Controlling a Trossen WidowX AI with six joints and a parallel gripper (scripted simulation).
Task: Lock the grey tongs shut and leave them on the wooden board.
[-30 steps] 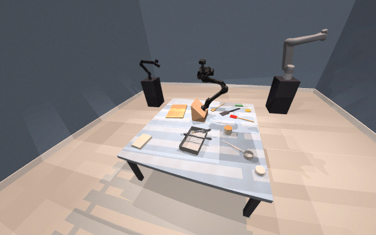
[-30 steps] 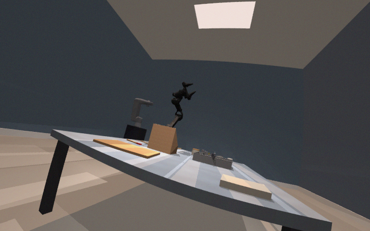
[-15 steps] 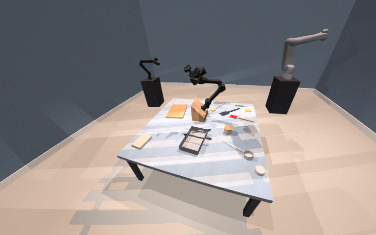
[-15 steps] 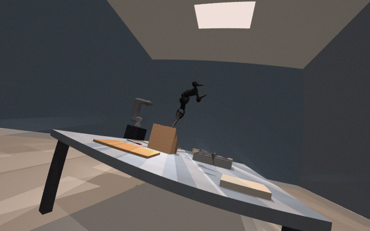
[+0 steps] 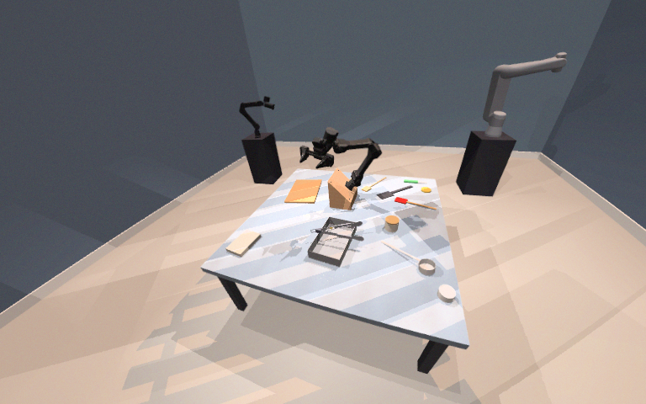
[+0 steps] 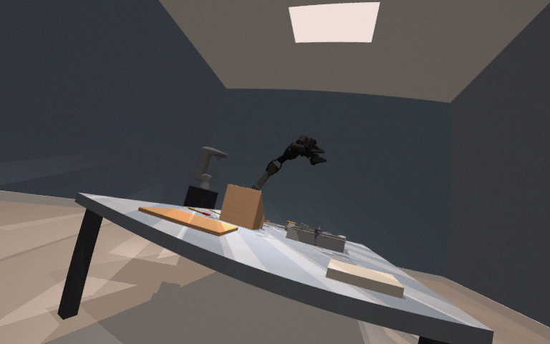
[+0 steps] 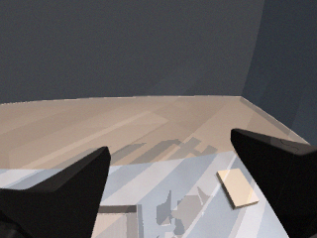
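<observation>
My gripper tip is now 440 mm above the roasting tin, 110 mm to the right of it and 40 mm short of it. The rest, counted from my gripper tip: wooden board (500 mm behind, 460 mm below, 260 mm to the right); white disc (660 mm to the left, 450 mm below, 270 mm ahead); pale slab (460 mm below, 430 mm to the right, 150 mm ahead).
</observation>
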